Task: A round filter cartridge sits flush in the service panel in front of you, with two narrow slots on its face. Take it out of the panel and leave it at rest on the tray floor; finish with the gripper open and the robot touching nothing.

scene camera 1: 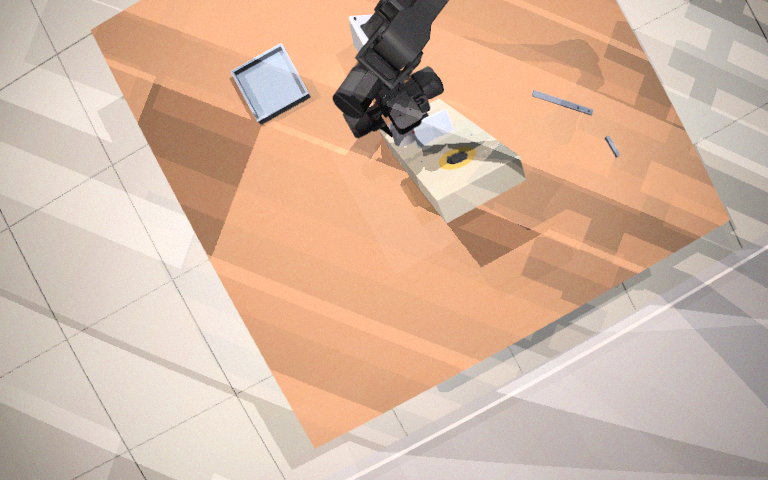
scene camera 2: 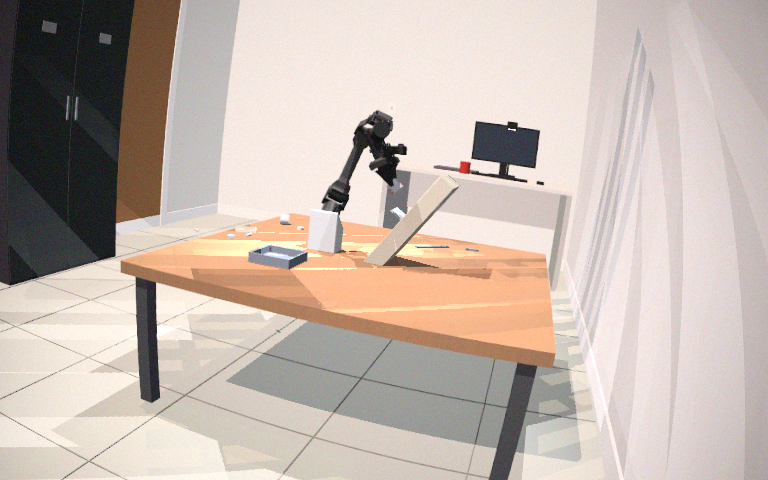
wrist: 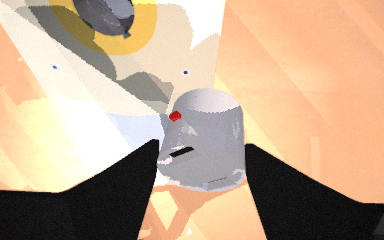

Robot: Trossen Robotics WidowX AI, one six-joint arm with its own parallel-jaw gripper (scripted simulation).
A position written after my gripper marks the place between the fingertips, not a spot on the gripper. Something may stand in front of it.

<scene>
I see my gripper (scene camera 1: 402,129), a white filter cartridge (wrist: 203,149) and a cream service panel (scene camera 1: 457,172).
My gripper also shows in scene camera 2 (scene camera 2: 394,185) and in the wrist view (wrist: 201,148).
</scene>
